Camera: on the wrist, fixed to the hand. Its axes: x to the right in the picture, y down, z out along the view.
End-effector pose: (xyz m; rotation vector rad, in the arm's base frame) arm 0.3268 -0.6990 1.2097 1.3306 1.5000 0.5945
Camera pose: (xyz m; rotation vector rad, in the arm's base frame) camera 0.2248 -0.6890 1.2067 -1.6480 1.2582 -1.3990
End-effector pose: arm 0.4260 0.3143 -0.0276 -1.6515 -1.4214 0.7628
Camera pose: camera 0.4826 0.2979 0.0563 1.6268 -1.9133 -1.0252
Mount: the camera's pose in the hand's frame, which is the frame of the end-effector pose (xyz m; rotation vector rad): -0.0007 -0.0444 -0.0924 0.1236 0.2928 3.0837
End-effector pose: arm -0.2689 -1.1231 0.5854 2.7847 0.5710 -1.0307
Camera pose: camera -0.2308 -1.0605 0.6571 0.6447 -2.4560 0.3498
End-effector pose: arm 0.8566 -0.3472 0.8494 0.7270 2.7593 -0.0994
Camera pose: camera 0.8117 -0.3734 0.9378 -2.9169 0.6606 -0.3833
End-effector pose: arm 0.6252 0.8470 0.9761 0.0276 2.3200 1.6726
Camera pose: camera 0.6106 0.7466 0.9617 -1.7040 -0.0989 -0.2736
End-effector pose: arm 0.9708 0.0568 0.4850 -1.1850 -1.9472 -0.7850
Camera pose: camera 0.9546 -0.0337 0.5303 -1.8139 1.1704 0.8496
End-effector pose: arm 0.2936 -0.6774 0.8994 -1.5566 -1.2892 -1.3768
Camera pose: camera 0.2240 -0.7515 0.9127 -1.0223 1.3791 0.6745
